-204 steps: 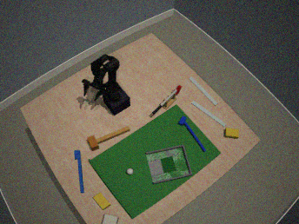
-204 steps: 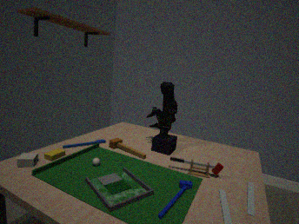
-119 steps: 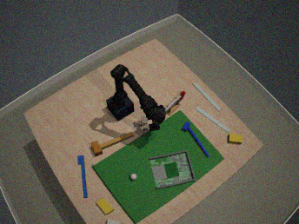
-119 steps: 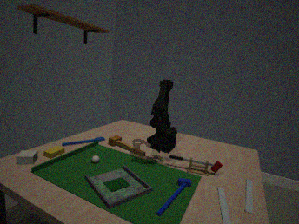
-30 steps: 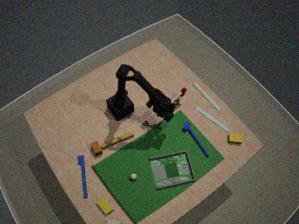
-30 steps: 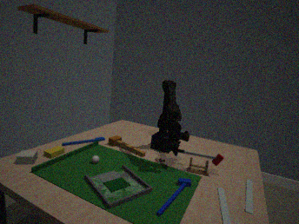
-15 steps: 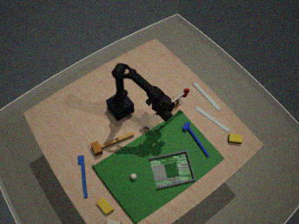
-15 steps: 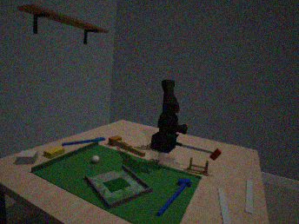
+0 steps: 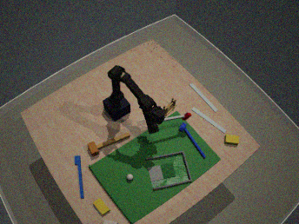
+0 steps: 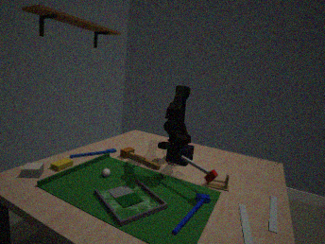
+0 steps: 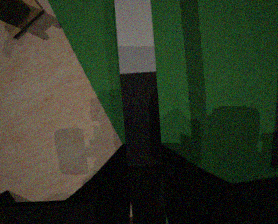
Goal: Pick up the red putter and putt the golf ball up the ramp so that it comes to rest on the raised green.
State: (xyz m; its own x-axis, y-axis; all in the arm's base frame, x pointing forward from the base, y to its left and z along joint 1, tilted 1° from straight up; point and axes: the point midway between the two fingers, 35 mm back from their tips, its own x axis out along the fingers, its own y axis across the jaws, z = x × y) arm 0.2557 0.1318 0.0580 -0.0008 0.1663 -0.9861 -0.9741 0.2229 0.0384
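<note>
The red putter is 11 cm to the left of my gripper tip, 2 cm ahead of it and 2 cm above it. Round my gripper tip: blue putter 21 cm to the left, 18 cm ahead, 11 cm below; white golf ball 27 cm to the right, 23 cm ahead, 10 cm below; small wooden stand 20 cm to the left, 12 cm behind, 9 cm below.
</note>
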